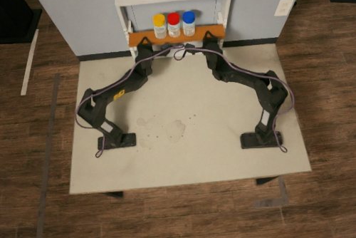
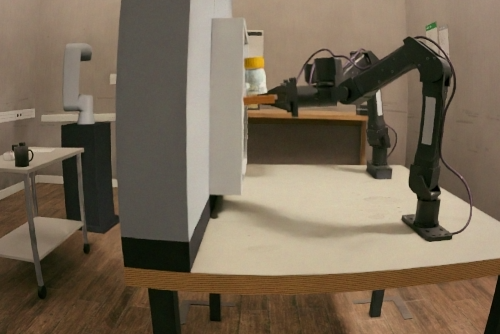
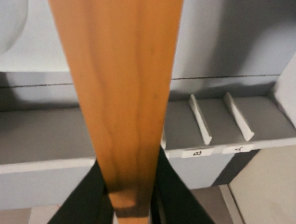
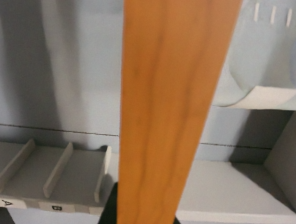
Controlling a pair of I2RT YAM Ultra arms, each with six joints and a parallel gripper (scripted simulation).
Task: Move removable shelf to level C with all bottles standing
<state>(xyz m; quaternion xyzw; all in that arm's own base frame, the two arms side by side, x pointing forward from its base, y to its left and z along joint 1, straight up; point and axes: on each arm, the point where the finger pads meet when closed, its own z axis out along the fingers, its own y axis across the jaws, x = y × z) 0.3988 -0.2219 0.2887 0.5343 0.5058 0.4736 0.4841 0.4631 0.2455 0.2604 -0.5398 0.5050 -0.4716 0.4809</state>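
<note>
My right hand is 10 mm short of the blue-capped bottle, 90 mm to the right of it and 60 mm below it. The rest, counted from my right hand: wall rack 70 mm ahead, 160 mm to the left, 10 mm below; removable shelf 10 mm behind, 150 mm to the left; red-capped bottle 160 mm to the left, 60 mm above.
The yellow-capped bottle is 8 cm to the right of my left hand, 6 cm above it and 2 cm ahead of it. From my left hand the other things lie so: wall rack: 14 cm to the right, 9 cm ahead, 1 cm below; then removable shelf: 15 cm to the right, 2 cm ahead; then red-capped bottle: 14 cm to the right, 6 cm above, 3 cm ahead.
</note>
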